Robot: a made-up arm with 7 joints.
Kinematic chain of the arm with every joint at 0, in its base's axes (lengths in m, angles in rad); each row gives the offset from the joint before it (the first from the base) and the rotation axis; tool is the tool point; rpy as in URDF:
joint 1: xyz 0 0 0.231 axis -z
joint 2: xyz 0 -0.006 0.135 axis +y
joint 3: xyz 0 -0.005 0.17 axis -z
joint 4: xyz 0 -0.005 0.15 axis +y
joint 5: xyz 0 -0.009 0.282 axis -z
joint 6: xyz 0 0 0.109 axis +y
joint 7: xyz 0 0 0.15 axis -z
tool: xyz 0 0 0 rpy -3.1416 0 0
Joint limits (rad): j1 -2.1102..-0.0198 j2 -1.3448..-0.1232 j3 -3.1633..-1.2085 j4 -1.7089..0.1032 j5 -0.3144..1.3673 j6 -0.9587..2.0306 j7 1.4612..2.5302
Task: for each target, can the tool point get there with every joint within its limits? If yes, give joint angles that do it. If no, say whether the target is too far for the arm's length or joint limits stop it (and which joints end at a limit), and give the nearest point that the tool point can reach.
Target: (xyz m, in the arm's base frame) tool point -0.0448 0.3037 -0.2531
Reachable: no: joint limits stop it (at a limit: joint 1, joint 2, joint 3, joint 4, joint 6) | nearest point 0.4626 0.0450 0.1908 | short by 0.722 m
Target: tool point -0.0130 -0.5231 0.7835
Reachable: yes | joints -0.6340 -0.8735 -1.5814 -1.3634 0.7345 1.2718 2.4399
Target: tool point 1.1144 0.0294 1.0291
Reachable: no: too far | nearest point 0.6056 -0.0716 0.8174 | short by 0.560 m
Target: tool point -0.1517 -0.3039 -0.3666
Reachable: no: joint limits stop it (at a limit: joint 2, joint 3, joint 4, joint 6) | nearest point -0.2187 -0.4381 0.1601 | short by 0.548 m
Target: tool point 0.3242 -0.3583 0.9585
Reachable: yes | joints -1.4201 -0.9169 -2.1987 -1.0239 0.9705 0.0219 1.6160
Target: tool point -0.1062 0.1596 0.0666
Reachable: no: joint limits stop it (at a limit: joint 1, joint 2, joint 3, joint 4, joint 6) | nearest point -0.2353 0.3668 0.5537 | short by 0.545 m
